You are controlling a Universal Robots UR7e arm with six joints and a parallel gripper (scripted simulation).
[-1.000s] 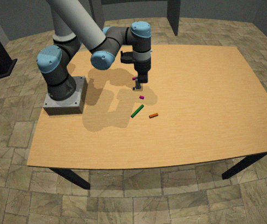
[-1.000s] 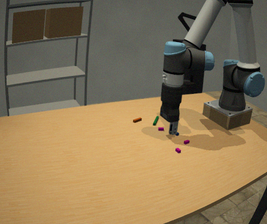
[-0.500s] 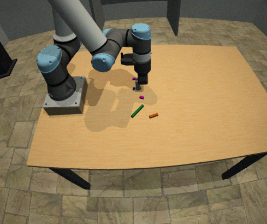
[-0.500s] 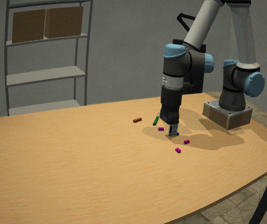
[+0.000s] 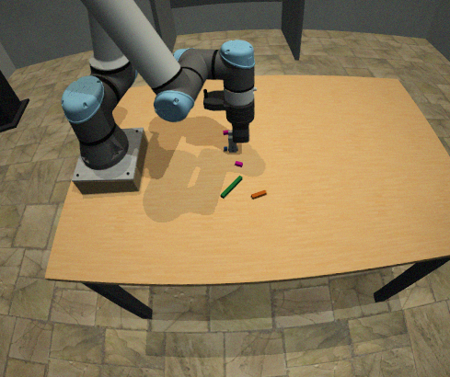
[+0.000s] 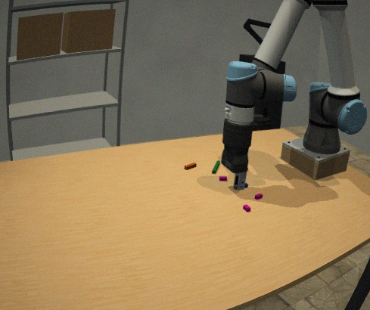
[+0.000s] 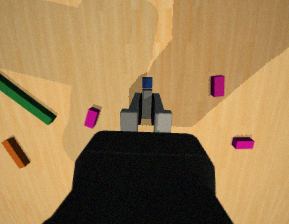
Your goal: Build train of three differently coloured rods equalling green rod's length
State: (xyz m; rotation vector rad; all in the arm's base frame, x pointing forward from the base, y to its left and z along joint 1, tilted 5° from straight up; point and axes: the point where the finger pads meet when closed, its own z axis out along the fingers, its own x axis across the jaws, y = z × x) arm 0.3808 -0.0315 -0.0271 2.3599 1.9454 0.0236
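Right now the grey rod is 10 mm below my hand. Also, from my hand: blue rod (20 mm behind, 10 mm below); orange rod (180 mm to the right, 40 mm ahead, 10 mm below); green rod (140 mm to the right, 30 mm behind, 10 mm below).
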